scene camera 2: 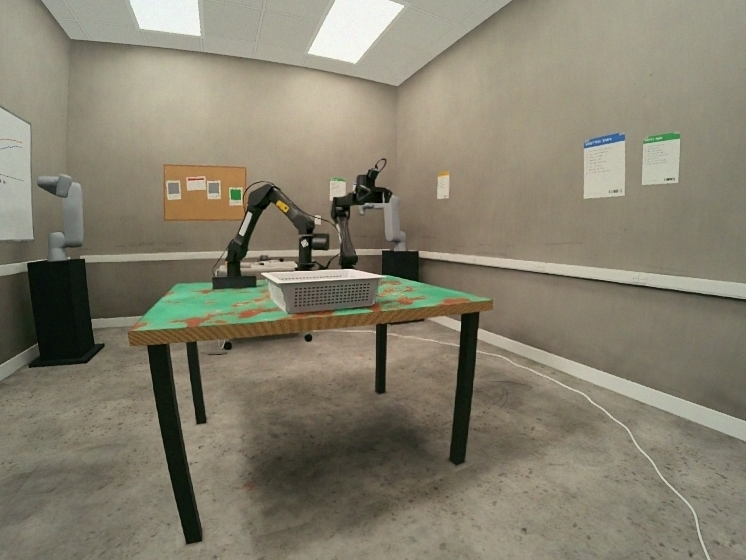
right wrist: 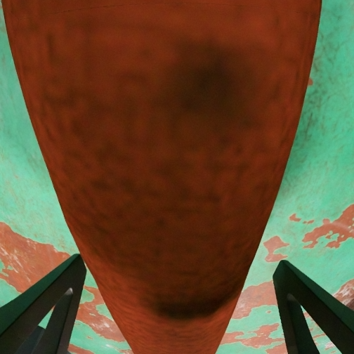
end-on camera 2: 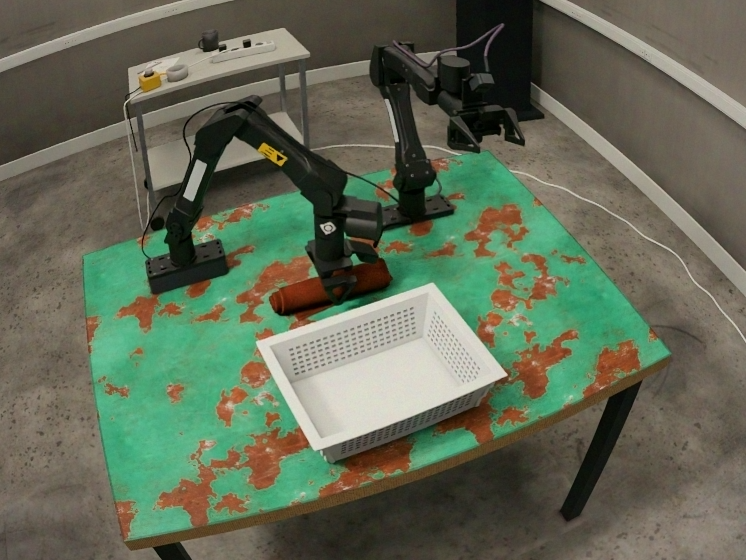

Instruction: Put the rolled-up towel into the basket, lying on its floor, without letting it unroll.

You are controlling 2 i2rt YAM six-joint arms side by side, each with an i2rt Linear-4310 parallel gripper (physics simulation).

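Note:
The rolled-up towel (end-on camera 2: pixel 301 295) (right wrist: pixel 165 150) is rust-orange and lies rolled on the table behind the basket in the end-on view. The white perforated basket (scene camera 2: pixel 325 292) (end-on camera 2: pixel 373 385) stands upright, its floor bare. My right gripper (end-on camera 2: pixel 355 277) (right wrist: pixel 180 267) points down over the towel and is open, with one finger on each side of the roll. Gaps show between fingertips and towel in the right wrist view. My left gripper (end-on camera 2: pixel 498 144) is open and empty, raised high, away from the towel. The basket hides the towel and right fingertips in the scene view.
The green and rust-patched table (scene camera 2: pixel 198 301) (end-on camera 2: pixel 150 452) carries both arm bases. The basket stands near its front edge, close to the towel. A white cart (end-on camera 2: pixel 295 48) with a mug (end-on camera 2: pixel 208 40) and a power strip stands behind the table.

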